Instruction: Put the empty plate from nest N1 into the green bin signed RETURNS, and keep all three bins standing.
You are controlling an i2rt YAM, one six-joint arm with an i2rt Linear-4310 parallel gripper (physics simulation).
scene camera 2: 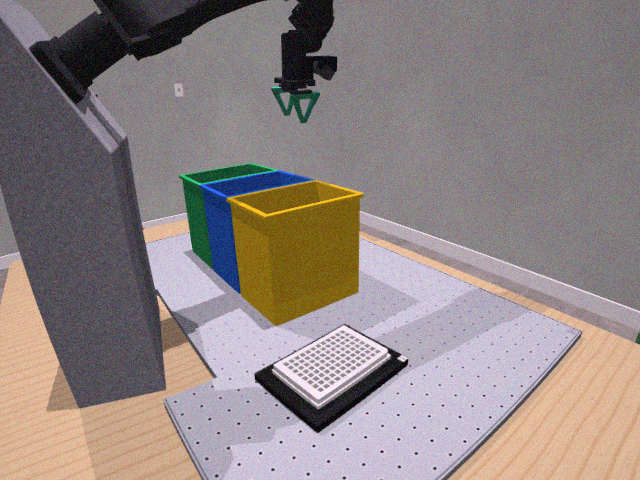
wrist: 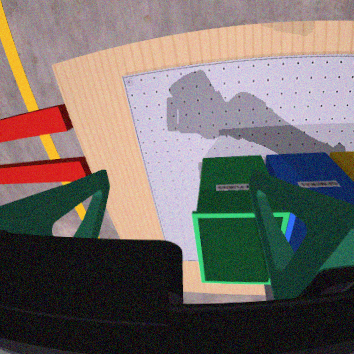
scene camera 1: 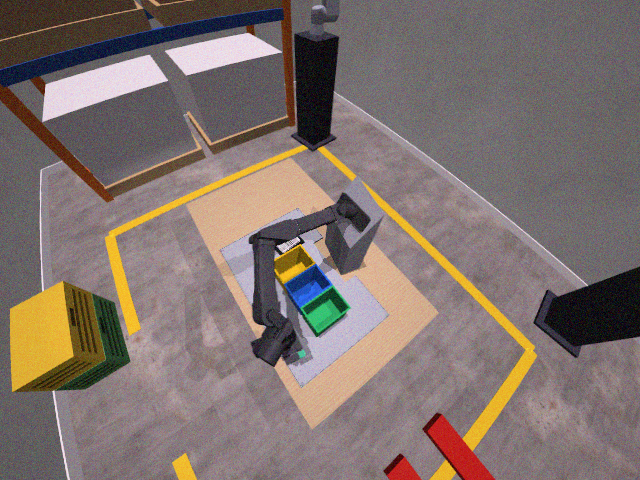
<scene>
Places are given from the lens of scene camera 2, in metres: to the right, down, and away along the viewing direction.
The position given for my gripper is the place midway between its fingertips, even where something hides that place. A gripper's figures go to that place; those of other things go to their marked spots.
my gripper (scene camera 2: 295, 119): -0.06, -0.30, 0.92
green bin (scene camera 2: 194, 199): -0.26, -0.08, 0.77
blue bin (scene camera 2: 218, 212): -0.18, -0.05, 0.67
white plate (scene camera 2: 322, 371): 0.00, 0.16, 0.45
yellow bin (scene camera 2: 297, 246): -0.03, 0.01, 0.56
The marked spots on the white plate and the yellow bin are 0.19 m apart.
</scene>
